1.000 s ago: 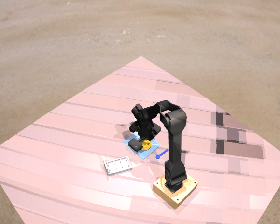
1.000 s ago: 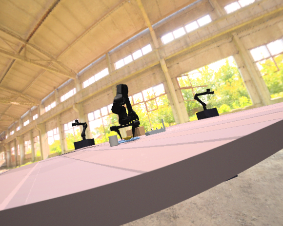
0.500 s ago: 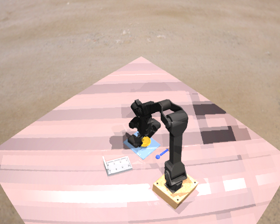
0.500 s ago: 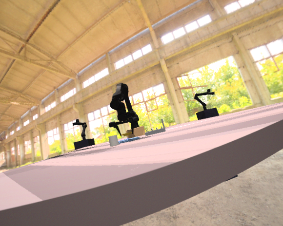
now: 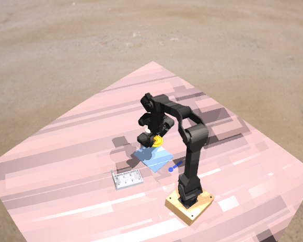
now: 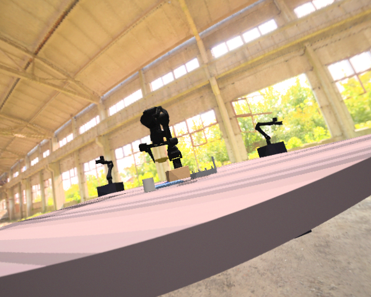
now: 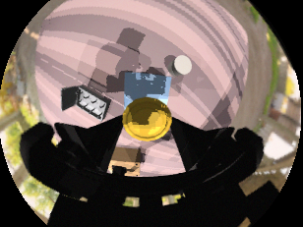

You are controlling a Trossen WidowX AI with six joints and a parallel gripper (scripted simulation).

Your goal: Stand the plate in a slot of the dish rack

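Right now my gripper tip is 190 mm to the right of the dish rack, 90 mm above it and 40 mm past it. Round my gripper tip: yellow plate (10 mm above); then blue spoon (110 mm below, 110 mm behind, 30 mm to the right); then cup (120 mm ahead, 90 mm below, 60 mm to the right).
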